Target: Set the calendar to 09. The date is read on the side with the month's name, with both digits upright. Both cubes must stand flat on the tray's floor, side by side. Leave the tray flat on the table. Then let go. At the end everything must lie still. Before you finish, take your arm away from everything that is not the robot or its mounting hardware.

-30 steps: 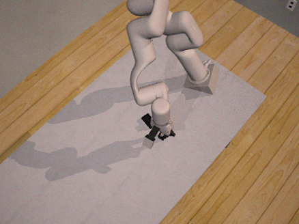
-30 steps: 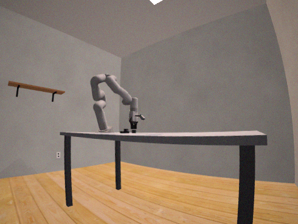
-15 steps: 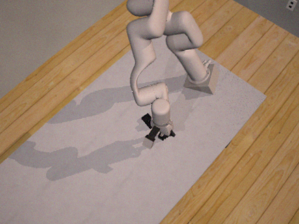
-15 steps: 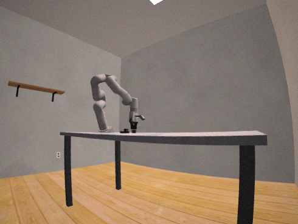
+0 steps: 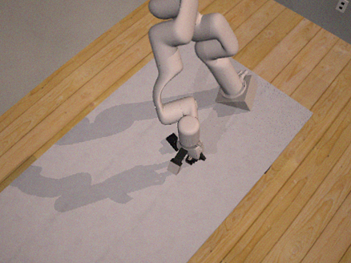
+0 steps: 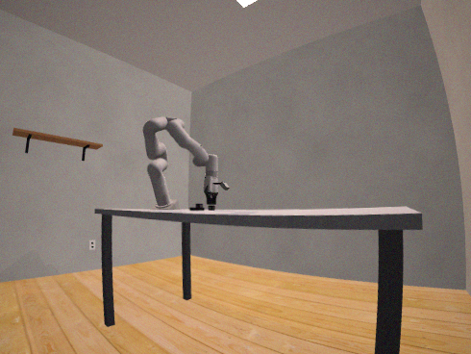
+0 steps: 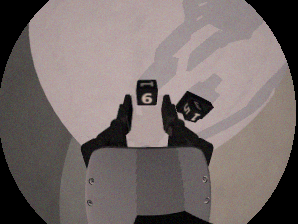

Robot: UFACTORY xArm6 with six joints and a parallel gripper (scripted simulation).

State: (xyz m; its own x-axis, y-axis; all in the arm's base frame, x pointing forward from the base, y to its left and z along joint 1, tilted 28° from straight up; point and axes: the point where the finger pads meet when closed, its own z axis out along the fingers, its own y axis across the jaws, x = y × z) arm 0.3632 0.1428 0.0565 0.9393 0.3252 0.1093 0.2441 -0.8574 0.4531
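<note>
Now: hand 40 mm above the black date cube. Also, from my hand: black cube (10 mm behind, 90 mm to the right, 30 mm below).
</note>
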